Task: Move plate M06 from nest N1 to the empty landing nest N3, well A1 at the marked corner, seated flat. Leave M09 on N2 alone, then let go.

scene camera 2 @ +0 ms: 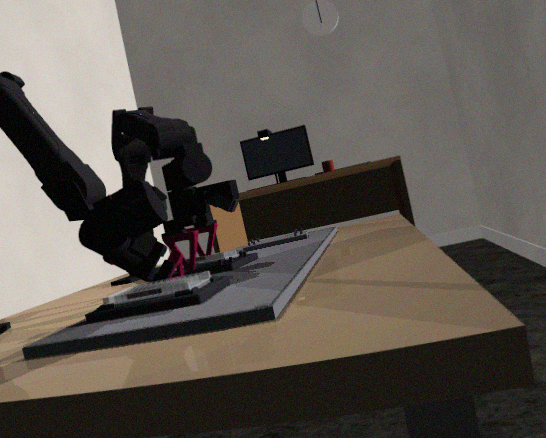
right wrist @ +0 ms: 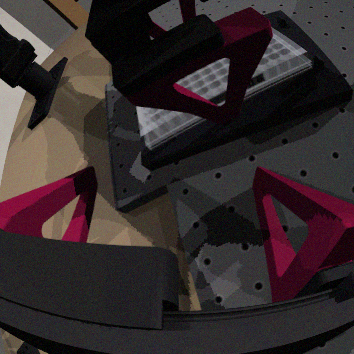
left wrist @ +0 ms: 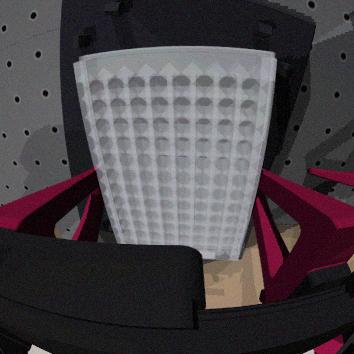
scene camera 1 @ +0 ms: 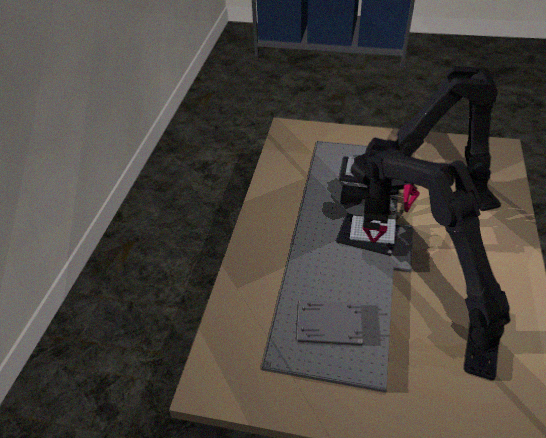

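My left gripper (scene camera 1: 375,237) (scene camera 2: 201,261) (left wrist: 176,173) is shut on a clear many-welled plate, M06 (scene camera 1: 357,231) (left wrist: 170,125) (right wrist: 205,77). The plate is over the middle black nest, N1 (scene camera 1: 345,237) (left wrist: 200,27) (right wrist: 280,112), offset from its corner posts and slightly turned; any gap beneath is hard to judge. My right gripper (scene camera 2: 173,276) (right wrist: 174,175) is open, right of the left one in scene camera 1. Another plate, M09 (scene camera 1: 350,165) (scene camera 2: 160,287), rests on the black nest N2 (scene camera 2: 145,305); its label is unreadable. The grey pinned landing nest N3 (scene camera 1: 330,322) is empty.
The nests stand on a grey perforated board (scene camera 1: 320,280) (scene camera 2: 280,295) on the wooden table (scene camera 1: 240,310) (scene camera 2: 400,300). The two arms are close together over the far half of the board in scene camera 1. Part of the left gripper overlaps M06 in the right wrist view.
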